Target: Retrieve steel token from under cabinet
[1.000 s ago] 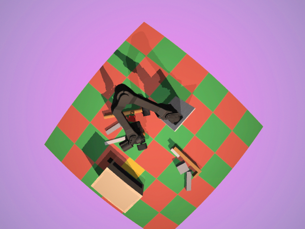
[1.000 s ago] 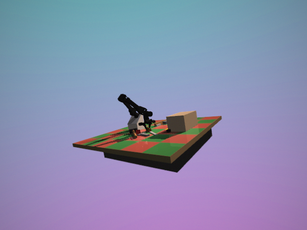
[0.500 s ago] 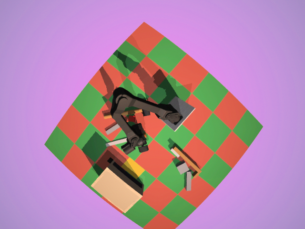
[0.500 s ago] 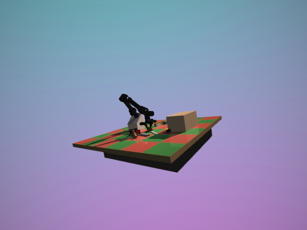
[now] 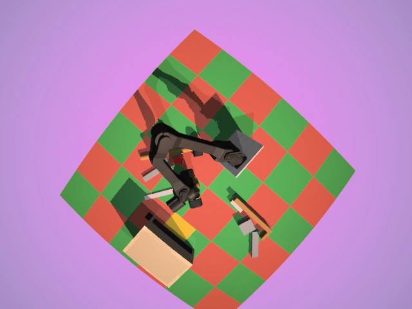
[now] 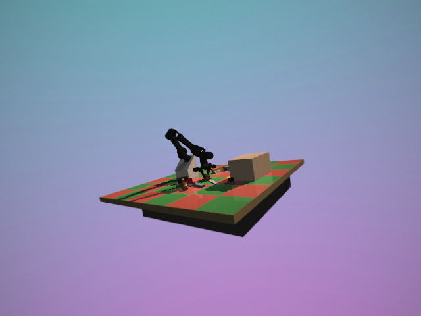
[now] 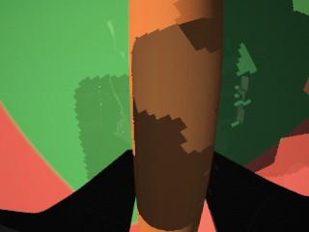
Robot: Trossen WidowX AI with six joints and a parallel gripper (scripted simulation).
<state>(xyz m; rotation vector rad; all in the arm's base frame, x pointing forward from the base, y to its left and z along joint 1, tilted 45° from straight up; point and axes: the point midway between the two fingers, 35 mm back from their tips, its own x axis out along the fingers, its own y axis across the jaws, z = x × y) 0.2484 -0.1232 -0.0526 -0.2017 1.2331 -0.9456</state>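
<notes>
The pale bar lies 24 cm to the left of my gripper tip and 8 cm behind it. Also, from my gripper tip: grey t-shaped tool (18 cm to the right, 6 cm ahead); then grey token (32 cm ahead, 14 cm to the left, 1 cm below); then red cube (15 cm to the right, 5 cm behind, 1 cm above).
</notes>
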